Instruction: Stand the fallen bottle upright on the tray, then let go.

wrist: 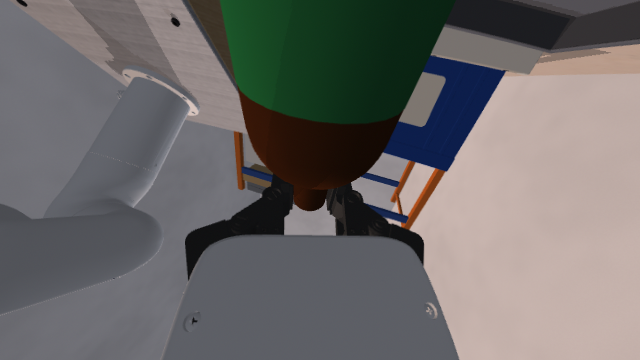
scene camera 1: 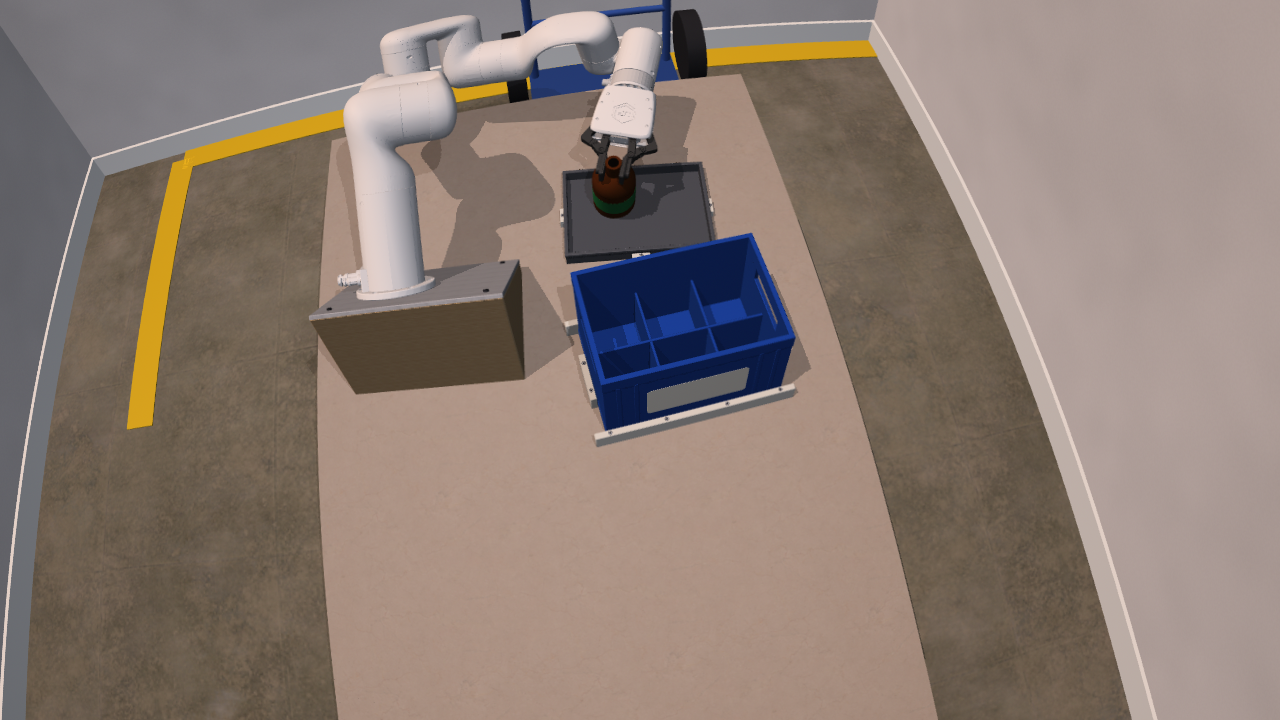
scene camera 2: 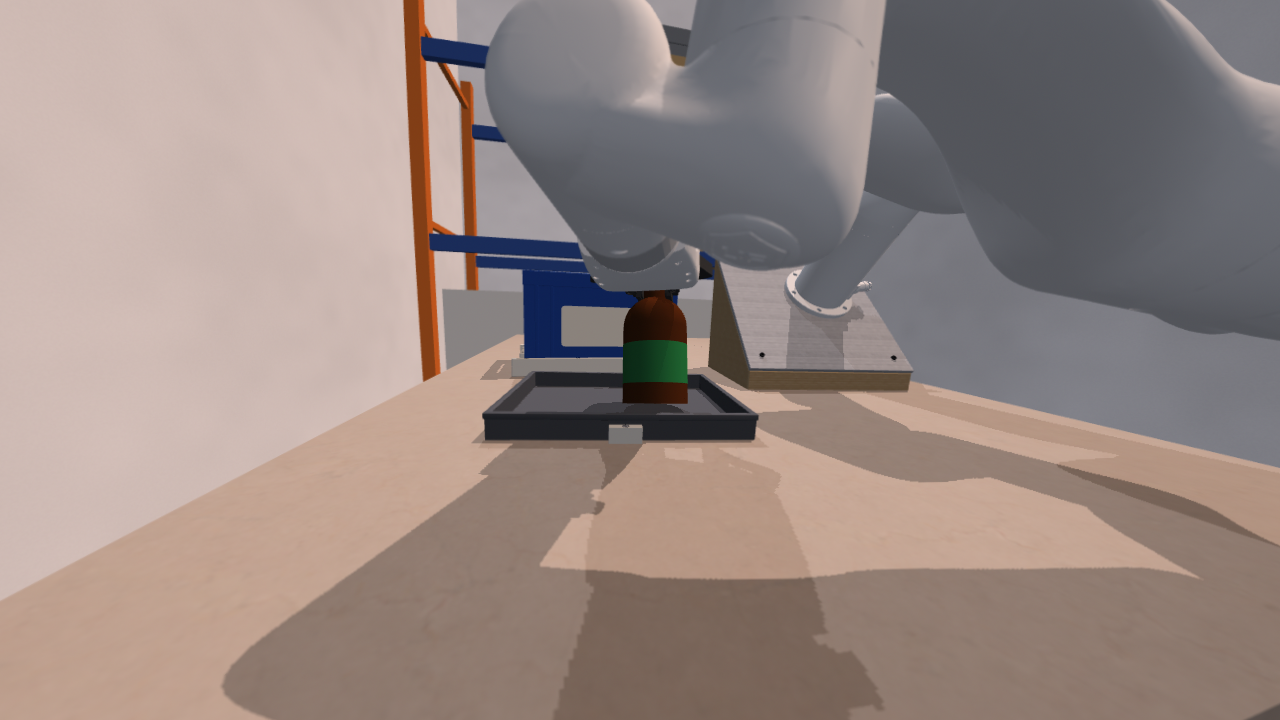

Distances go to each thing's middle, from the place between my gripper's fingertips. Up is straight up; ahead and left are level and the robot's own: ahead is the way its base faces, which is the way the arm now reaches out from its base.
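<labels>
Pale rail point(scene camera 1: 696, 415): from my hand, 60 mm ahead, 130 mm below, 370 mm to the right. Brown bottle point(scene camera 1: 611, 199): from my hand, 10 mm ahead, 50 mm below, 40 mm to the left.
</labels>
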